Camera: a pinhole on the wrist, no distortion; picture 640 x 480 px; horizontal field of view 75.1 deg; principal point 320.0 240.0 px. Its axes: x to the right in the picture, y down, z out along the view. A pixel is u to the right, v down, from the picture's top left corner.
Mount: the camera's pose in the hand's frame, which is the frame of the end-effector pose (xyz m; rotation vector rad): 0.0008 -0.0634 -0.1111 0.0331 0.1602 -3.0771
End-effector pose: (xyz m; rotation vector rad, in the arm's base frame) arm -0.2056 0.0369 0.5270 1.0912 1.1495 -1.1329
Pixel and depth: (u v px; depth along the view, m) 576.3 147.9 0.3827
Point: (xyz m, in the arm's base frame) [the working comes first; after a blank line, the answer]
In the camera's frame: 0.2356 -0.0847 0.3827

-0.2255 -0.2146 0.7961
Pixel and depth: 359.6 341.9 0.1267
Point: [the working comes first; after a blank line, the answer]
In the camera's frame: 0.0121 0.0310 0.1267

-0.3125 0.0150 0.5341
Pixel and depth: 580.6 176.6 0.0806
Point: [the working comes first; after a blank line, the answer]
In the camera's frame: 0.0505 -0.0123 0.0806

-0.2741 0.0653 0.5724
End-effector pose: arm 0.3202 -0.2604 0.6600 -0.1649 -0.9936 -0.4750
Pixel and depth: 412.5 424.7 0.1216
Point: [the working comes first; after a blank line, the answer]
In the camera's frame: 0.0270 0.0540 0.1216

0.2461 -0.3677 0.6305
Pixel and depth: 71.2 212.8 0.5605
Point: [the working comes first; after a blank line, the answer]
In the camera's frame: -0.3350 -0.0366 0.5605

0.0858 -0.2601 1.1733
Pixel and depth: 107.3 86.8 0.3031
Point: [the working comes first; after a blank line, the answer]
In the camera's frame: -0.1549 -0.1115 0.3031

0.2391 -0.2115 0.8932
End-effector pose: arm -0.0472 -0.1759 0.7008 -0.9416 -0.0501 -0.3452
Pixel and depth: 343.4 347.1 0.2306
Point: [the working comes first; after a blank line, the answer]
In the camera's frame: 0.0130 0.0593 0.2306

-0.0931 -0.1623 0.8797
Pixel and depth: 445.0 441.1 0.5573
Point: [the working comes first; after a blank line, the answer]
In the camera's frame: 0.1673 0.2692 0.5573

-0.2784 -0.0189 1.2257
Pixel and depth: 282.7 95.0 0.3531
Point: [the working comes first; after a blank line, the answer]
In the camera's frame: -0.0316 -0.1230 0.3531

0.0047 0.0345 0.8357
